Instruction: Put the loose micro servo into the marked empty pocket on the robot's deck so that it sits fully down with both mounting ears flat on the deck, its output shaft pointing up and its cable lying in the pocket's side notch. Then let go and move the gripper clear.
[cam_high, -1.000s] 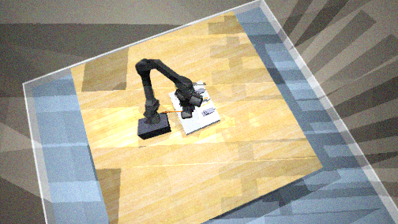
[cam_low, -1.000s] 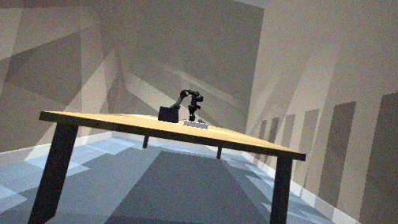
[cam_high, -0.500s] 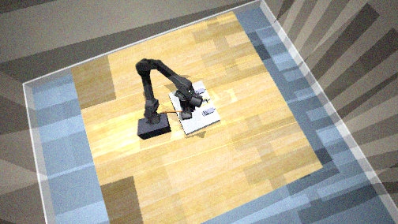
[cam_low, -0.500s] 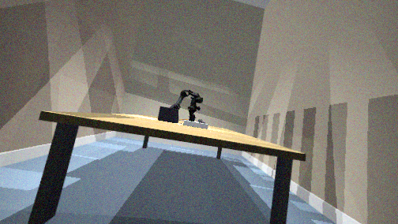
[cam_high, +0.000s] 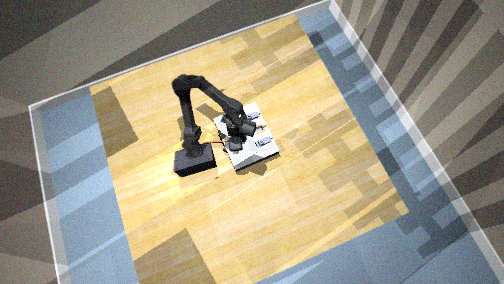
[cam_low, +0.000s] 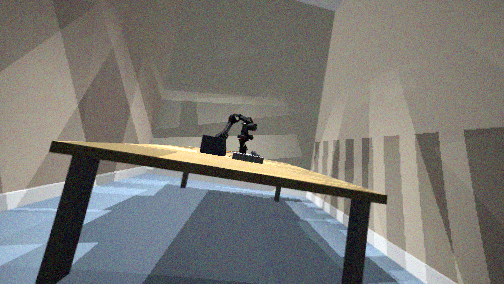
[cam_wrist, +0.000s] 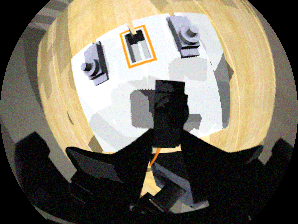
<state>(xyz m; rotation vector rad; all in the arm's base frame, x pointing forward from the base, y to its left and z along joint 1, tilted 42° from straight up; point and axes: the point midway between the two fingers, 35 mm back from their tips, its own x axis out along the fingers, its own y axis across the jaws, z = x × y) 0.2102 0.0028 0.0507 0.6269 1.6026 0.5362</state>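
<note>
My gripper tip is 1 cm short of the white deck, 1 cm to the right of it and 7 cm above it.
</note>
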